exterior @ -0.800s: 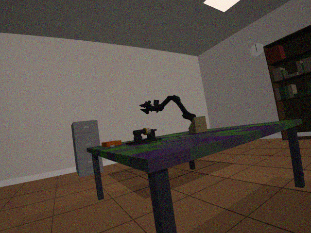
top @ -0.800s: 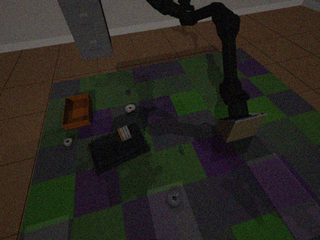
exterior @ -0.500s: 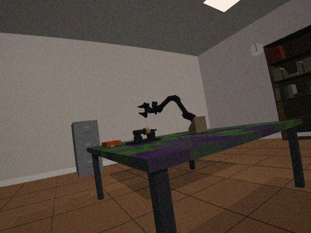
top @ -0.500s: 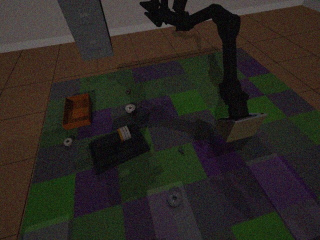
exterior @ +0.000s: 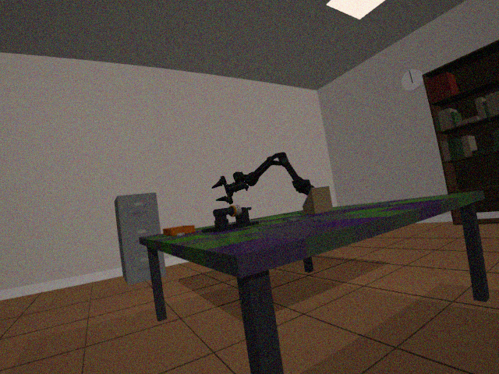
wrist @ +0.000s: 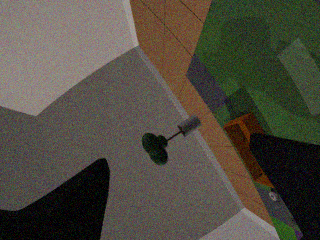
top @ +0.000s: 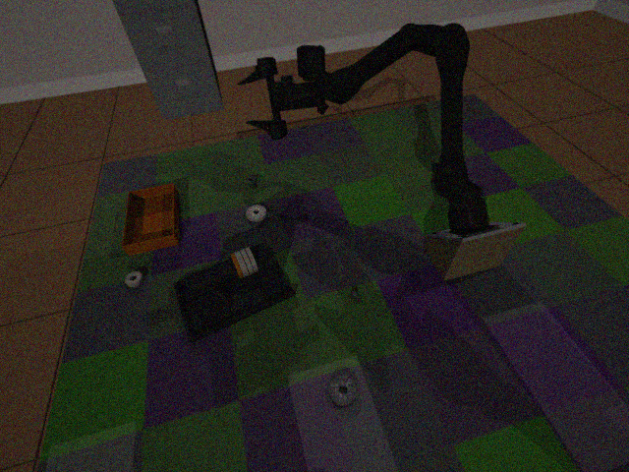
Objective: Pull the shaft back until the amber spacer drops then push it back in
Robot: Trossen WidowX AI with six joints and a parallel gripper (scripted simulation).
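My gripper tip is now 60 mm short of the dark shaft, 410 mm to the right of it and 120 mm above it. The rest, counted from my gripper tip: small nut (20 mm ahead, 60 mm to the left, 200 mm below); then amber spacer (80 mm ahead, 410 mm to the left, 120 mm below); then orange tray (290 mm ahead, 150 mm to the left, 190 mm below).
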